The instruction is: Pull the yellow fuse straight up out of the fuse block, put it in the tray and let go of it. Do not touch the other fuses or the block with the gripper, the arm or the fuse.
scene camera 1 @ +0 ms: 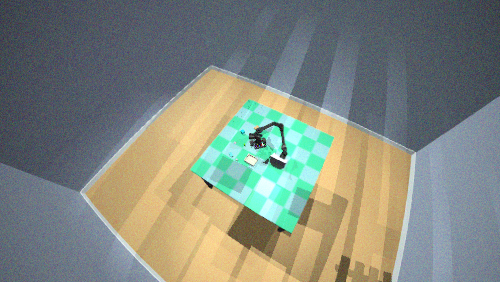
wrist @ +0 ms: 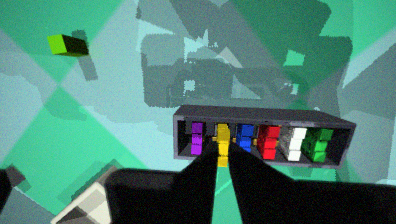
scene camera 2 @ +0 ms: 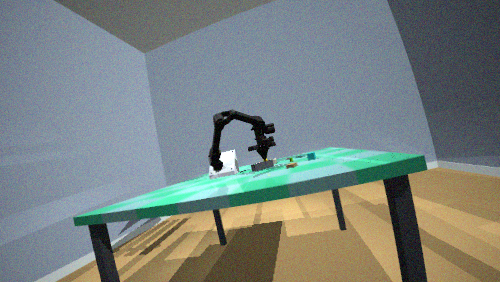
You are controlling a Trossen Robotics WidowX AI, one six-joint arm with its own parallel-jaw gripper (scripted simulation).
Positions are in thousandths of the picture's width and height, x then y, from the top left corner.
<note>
My gripper (wrist: 562, 658) carries a yellow fuse.
</note>
